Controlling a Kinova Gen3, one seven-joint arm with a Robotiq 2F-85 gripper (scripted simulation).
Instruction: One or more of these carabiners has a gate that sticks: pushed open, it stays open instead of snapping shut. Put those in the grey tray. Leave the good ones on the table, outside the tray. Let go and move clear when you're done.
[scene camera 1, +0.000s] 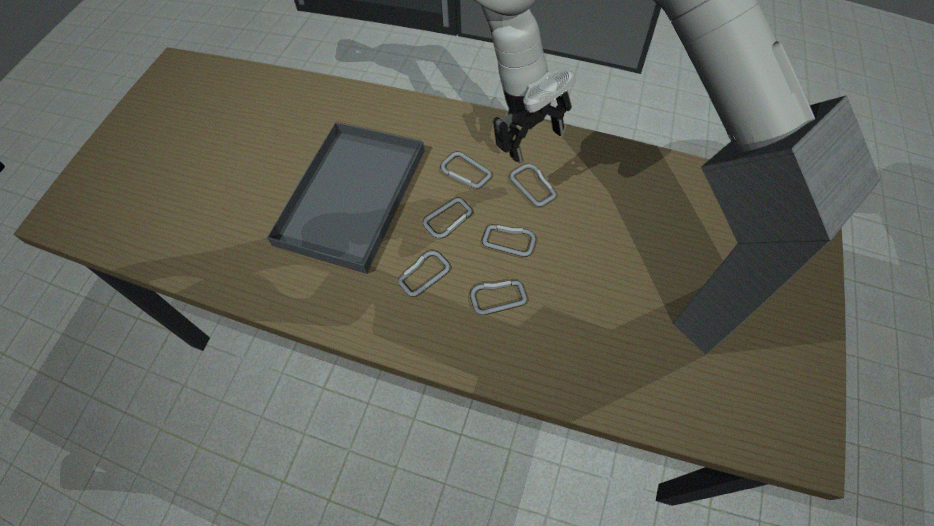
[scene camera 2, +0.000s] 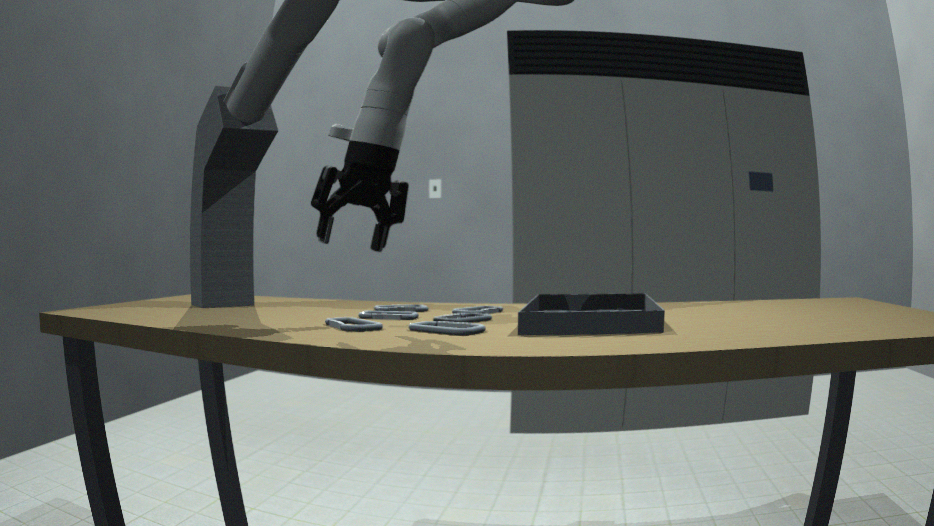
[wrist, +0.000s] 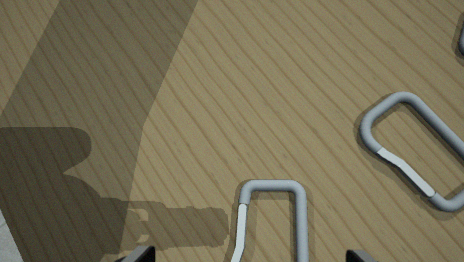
Note:
I see my gripper (scene camera 2: 349, 246) and a grey tray (scene camera 1: 337, 208).
The grey tray also shows in scene camera 2 (scene camera 2: 592, 314). My gripper also shows in scene camera 1 (scene camera 1: 538, 146). The wrist view does not show the grey tray: it is out of frame.

